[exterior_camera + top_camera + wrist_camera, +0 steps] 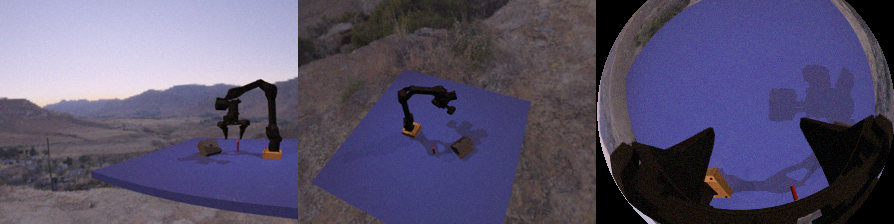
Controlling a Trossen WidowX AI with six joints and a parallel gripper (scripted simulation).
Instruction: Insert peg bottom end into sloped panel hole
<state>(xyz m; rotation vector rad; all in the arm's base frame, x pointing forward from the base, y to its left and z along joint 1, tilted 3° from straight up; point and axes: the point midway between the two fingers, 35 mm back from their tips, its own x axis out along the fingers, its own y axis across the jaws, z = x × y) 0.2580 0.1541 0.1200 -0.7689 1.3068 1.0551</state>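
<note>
The peg is 300 mm to the right of my gripper tip and 80 mm below it. Round my gripper tip: sloped panel (210 mm to the right, 190 mm ahead, 100 mm below).
</note>
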